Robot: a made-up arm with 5 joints. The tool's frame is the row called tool. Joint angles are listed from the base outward. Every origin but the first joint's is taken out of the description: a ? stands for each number. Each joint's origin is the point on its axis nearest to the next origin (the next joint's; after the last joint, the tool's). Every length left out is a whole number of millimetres.
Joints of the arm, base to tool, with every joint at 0 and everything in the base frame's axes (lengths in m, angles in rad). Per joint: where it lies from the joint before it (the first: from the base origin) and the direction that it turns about. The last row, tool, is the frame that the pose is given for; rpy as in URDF.
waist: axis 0 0 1 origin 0.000 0.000 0.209
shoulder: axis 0 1 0 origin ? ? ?
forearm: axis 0 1 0 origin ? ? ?
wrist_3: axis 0 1 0 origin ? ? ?
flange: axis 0 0 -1 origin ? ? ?
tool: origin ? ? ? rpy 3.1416 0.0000 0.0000
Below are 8 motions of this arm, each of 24 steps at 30 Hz.
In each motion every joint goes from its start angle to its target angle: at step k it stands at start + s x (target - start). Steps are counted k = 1, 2, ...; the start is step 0. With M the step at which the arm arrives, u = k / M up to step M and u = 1 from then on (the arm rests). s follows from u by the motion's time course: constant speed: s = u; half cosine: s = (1 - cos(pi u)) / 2; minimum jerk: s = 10 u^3 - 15 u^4 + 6 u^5.
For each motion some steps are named. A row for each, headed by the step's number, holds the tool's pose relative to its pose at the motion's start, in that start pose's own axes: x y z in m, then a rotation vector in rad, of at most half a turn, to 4 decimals.
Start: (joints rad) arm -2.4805 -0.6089 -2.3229 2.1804 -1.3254
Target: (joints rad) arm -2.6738 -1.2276 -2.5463 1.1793 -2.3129
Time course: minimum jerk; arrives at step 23
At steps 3, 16, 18, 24:
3: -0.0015 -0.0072 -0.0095 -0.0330 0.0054 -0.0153
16: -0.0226 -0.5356 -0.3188 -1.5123 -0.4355 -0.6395
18: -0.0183 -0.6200 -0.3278 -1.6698 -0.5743 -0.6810
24: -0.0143 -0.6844 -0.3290 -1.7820 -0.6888 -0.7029

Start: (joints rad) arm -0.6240 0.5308 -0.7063 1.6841 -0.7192
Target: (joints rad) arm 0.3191 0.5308 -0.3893 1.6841 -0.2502
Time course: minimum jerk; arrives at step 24
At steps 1, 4, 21, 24:
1: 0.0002 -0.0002 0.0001 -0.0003 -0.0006 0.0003
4: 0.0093 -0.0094 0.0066 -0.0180 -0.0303 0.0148
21: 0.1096 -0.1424 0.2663 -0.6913 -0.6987 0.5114
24: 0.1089 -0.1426 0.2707 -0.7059 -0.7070 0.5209

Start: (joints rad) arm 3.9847 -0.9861 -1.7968 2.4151 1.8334
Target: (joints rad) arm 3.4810 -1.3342 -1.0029 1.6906 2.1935
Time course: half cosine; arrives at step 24
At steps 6, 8, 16, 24:
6: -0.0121 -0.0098 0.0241 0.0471 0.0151 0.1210
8: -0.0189 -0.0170 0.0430 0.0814 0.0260 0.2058
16: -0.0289 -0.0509 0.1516 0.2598 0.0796 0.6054
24: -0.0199 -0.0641 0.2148 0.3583 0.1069 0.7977

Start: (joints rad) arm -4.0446 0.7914 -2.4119 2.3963 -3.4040
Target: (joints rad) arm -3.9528 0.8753 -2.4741 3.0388 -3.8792
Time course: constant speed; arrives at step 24
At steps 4, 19, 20, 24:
4: 0.0003 0.0135 0.0104 -0.0221 0.1091 -0.0894
19: 0.0095 0.0636 0.0391 -0.1730 0.5042 -0.4046
20: 0.0104 0.0669 0.0403 -0.1869 0.5296 -0.4240
24: 0.0143 0.0801 0.0446 -0.2474 0.6293 -0.4989

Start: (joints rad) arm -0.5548 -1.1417 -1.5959 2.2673 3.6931
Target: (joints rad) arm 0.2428 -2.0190 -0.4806 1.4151 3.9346
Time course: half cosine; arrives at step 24
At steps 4, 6, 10, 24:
4: 0.0059 -0.0139 0.0149 -0.0432 -0.0215 -0.0309
6: 0.0115 -0.0301 0.0344 -0.0969 -0.0446 -0.0663
10: 0.0202 -0.0707 0.1002 -0.2617 -0.0951 -0.1582
24: 0.0240 -0.0993 0.3407 -0.7985 -0.0999 -0.3490

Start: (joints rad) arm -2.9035 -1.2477 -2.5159 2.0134 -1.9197
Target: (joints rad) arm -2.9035 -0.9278 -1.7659 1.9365 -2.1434
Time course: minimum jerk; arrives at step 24
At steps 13, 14, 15, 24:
13: -0.0347 0.0955 0.3788 0.5257 0.2307 -0.1257
14: -0.0339 0.0933 0.4294 0.5924 0.2660 -0.1410
15: -0.0321 0.0881 0.4766 0.6549 0.3003 -0.1551
24: -0.0150 0.0413 0.6488 0.8912 0.4424 -0.2050

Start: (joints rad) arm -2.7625 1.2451 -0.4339 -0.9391 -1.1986
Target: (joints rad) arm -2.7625 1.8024 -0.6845 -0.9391 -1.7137
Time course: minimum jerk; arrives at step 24
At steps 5, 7, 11, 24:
5: -0.0035 -0.0090 0.0110 0.0186 -0.0069 -0.0332
7: -0.0086 -0.0220 0.0256 0.0441 -0.0153 -0.0784
11: -0.0262 -0.0671 0.0677 0.1253 -0.0338 -0.2172
24: -0.0729 -0.1868 0.1383 0.3081 -0.0355 -0.5110

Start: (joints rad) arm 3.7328 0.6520 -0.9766 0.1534 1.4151
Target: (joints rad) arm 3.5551 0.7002 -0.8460 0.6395 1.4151
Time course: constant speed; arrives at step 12
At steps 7, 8, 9, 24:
7: 0.0492 0.1001 0.0498 -0.3825 -0.0624 0.1043
8: 0.0546 0.1153 0.0550 -0.4365 -0.0746 0.1193
9: 0.0595 0.1307 0.0597 -0.4903 -0.0876 0.1343
24: 0.0718 0.1775 0.0706 -0.6506 -0.1315 0.1787

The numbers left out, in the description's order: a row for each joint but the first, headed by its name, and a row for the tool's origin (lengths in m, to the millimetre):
shoulder: 0.000 0.000 0.000
forearm: 0.083 0.000 0.443
wrist_3: 0.114 0.000 -0.502
flange: 0.079 0.000 -0.100
tool: 0.000 0.000 0.000

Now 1 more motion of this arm.
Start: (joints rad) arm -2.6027 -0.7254 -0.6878 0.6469 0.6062
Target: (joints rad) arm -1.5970 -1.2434 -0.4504 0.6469 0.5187
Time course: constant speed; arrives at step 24
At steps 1, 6, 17, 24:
1: -0.0134 -0.0111 -0.0079 0.0307 -0.0070 -0.0337
6: -0.0807 -0.0523 -0.0513 0.1888 -0.0435 -0.1968
17: -0.2115 -0.0673 -0.1542 0.5609 -0.1363 -0.5227
24: -0.2710 -0.0357 -0.2102 0.8127 -0.2076 -0.7041

